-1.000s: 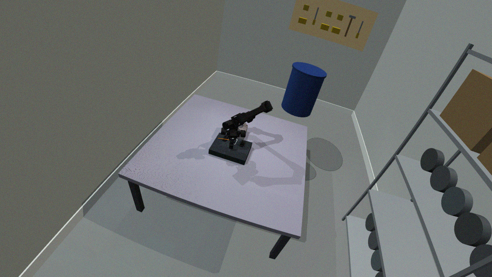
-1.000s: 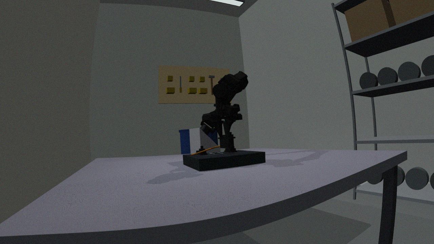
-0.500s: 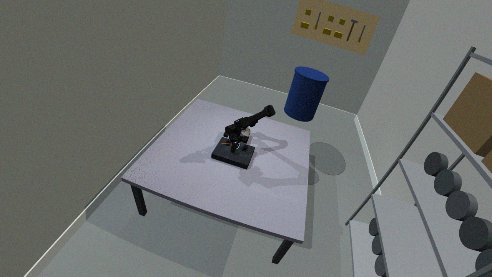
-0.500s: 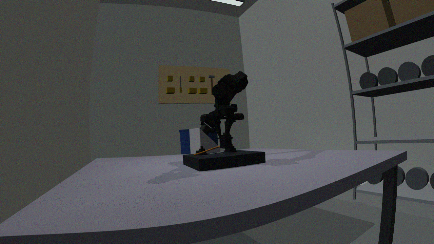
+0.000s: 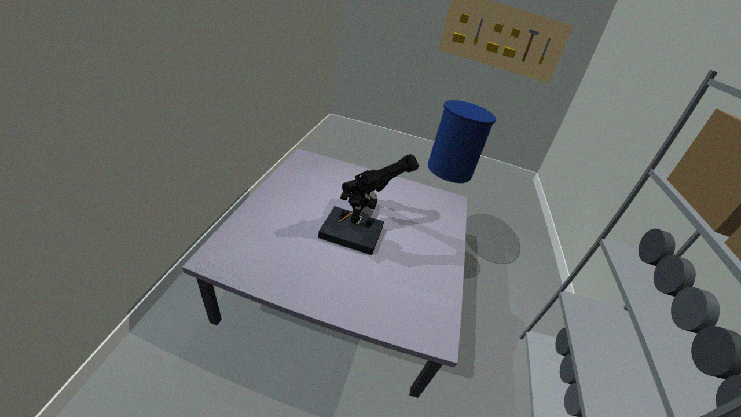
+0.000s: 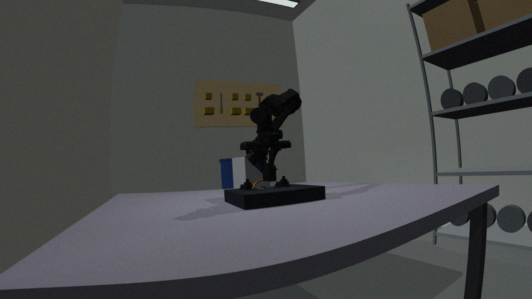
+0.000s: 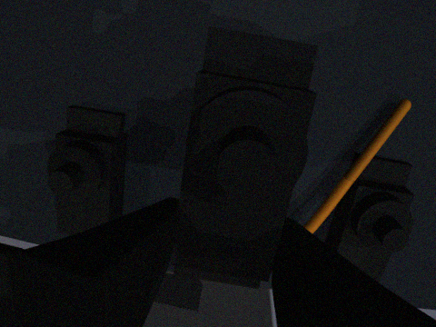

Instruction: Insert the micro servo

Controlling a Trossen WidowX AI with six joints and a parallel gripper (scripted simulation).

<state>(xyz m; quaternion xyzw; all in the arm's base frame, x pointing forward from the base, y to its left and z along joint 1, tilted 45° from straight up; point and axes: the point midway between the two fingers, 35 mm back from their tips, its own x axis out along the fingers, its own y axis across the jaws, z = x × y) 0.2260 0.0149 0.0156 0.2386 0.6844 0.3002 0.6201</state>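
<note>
The dark deck is 100 mm below my gripper tip and 80 mm ahead of it.
</note>
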